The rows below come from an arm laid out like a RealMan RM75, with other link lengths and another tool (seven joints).
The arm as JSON. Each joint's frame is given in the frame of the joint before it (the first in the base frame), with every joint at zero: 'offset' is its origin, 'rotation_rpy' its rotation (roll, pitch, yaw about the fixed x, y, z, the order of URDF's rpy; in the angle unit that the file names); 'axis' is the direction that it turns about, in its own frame. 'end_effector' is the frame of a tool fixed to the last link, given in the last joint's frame.
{
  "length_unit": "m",
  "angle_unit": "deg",
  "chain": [
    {
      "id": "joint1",
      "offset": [
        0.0,
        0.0,
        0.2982
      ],
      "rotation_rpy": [
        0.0,
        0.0,
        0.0
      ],
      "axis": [
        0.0,
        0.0,
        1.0
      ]
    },
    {
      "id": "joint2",
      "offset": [
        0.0,
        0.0,
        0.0
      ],
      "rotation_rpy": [
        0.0,
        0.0,
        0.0
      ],
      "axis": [
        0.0,
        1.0,
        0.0
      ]
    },
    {
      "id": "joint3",
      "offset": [
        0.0,
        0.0,
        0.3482
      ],
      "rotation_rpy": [
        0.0,
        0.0,
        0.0
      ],
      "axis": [
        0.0,
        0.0,
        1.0
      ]
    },
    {
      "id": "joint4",
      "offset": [
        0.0,
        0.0,
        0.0
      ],
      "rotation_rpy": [
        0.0,
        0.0,
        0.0
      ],
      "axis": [
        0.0,
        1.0,
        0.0
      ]
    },
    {
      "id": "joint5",
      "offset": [
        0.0,
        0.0,
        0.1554
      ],
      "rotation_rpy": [
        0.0,
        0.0,
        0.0
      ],
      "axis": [
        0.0,
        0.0,
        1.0
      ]
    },
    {
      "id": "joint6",
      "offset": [
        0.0,
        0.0,
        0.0
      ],
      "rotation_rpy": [
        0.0,
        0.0,
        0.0
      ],
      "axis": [
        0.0,
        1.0,
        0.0
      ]
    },
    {
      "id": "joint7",
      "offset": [
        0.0,
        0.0,
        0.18
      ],
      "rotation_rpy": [
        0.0,
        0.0,
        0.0
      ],
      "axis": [
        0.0,
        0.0,
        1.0
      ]
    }
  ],
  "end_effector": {
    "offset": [
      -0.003,
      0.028,
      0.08
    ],
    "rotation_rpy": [
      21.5,
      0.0,
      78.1
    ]
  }
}
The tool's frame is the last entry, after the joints.
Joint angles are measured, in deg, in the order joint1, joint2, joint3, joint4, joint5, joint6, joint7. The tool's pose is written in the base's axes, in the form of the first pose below.
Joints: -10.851 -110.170 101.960 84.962 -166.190 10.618 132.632
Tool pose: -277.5, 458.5, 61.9, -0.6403, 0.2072, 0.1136, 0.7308
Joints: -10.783 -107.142 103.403 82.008 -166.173 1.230 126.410
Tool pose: -263.5, 454.1, 69.4, -0.6438, 0.2099, 0.0534, 0.7339
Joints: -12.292 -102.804 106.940 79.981 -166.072 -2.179 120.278
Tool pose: -261.0, 453.9, 71.3, -0.6640, 0.2156, 0.0270, 0.7155
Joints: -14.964 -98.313 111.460 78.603 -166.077 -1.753 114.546
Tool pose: -264.4, 459.2, 70.9, -0.6892, 0.2197, 0.0249, 0.6900
